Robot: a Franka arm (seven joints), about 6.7 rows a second.
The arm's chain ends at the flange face. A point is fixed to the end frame.
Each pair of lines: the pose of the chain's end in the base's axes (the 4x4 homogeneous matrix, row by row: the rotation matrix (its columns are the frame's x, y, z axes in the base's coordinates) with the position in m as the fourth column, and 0 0 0 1 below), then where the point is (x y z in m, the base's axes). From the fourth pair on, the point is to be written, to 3 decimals.
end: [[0.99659 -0.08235 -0.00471 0.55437], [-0.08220 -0.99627 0.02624 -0.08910], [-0.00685 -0.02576 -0.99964 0.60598], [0 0 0 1]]
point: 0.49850 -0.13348 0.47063
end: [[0.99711 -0.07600 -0.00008 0.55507], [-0.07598 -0.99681 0.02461 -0.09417], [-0.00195 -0.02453 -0.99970 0.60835], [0 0 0 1]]
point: 0.50013 -0.13911 0.47281
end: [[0.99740 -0.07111 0.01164 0.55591], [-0.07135 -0.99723 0.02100 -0.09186], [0.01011 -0.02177 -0.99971 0.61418], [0 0 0 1]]
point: 0.50279 -0.13755 0.47816
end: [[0.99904 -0.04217 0.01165 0.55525], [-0.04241 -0.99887 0.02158 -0.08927], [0.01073 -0.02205 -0.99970 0.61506], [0 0 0 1]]
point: 0.504 -0.136 0.479
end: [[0.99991 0.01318 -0.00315 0.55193], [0.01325 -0.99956 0.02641 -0.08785], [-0.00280 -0.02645 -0.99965 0.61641], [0 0 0 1]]
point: 0.501 -0.137 0.481
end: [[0.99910 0.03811 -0.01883 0.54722], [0.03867 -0.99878 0.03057 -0.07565], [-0.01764 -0.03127 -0.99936 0.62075], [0 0 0 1]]
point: 0.496 -0.126 0.486
